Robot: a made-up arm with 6 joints. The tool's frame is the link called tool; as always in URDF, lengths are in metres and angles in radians.
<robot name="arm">
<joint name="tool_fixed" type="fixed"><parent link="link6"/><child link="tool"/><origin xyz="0 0 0"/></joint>
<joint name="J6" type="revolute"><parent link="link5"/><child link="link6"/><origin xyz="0.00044 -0.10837 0" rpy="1.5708 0 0"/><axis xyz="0 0 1"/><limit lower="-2.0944" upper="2.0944" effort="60" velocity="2.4"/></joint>
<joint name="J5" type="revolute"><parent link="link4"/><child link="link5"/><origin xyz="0 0 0" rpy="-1.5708 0 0"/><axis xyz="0 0 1"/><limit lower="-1.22" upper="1.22" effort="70" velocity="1.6"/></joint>
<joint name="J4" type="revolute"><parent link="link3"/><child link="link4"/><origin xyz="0.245 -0.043 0" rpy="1.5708 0 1.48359"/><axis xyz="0 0 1"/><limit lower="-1.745" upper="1.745" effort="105" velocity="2.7"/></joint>
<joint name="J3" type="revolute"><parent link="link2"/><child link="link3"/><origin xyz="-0.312 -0.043 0"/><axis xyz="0 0 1"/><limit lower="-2.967" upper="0" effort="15" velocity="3.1"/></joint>
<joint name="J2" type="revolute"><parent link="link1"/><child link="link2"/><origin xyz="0 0 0" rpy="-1.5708 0 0"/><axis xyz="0 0 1"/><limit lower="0" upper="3.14" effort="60" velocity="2.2"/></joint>
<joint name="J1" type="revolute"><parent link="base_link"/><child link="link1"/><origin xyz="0 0 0.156"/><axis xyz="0 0 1"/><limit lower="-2.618" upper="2.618" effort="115" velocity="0.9"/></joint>
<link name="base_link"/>
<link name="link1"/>
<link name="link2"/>
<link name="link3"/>
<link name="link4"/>
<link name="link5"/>
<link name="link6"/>
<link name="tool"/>
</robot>
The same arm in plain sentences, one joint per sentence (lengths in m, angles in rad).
The arm has six revolute joints in a row. What follows holds with every joint at zero, and every direction is one of the base frame's.
Joint 1 lies 0.156 m along +z from the base frame's origin and turns about +z, from -2.618 to 2.618 rad.
Joint 2 lies at the same point as joint 1 and turns about +y, from 0 to 3.14 rad.
Joint 3 lies 0.312 m along -x and 0.043 m along +z from joint 2 and turns about +y, from -2.967 to 0 rad.
Joint 4 lies 0.245 m along +x and 0.043 m along +z from joint 3 and turns about the direction (0.9962, 0, 0.0871), from -1.745 to 1.745 rad.
Joint 5 lies at the same point as joint 4 and turns about +y, from -1.22 to 1.22 rad.
Joint 6 lies 0.108 m along +x and 0.009 m along +z from joint 5 and turns about the direction (0.9962, 0, 0.0871), from -2.0944 to 2.0944 rad.
The tool frame, which is the frame that the pose is given for, lies at the same point as joint 6; its axes are the base frame's turned by roll 0, pitch 1.4836 and yaw 0 rad (as in URDF: about the fixed x, then y, then z).

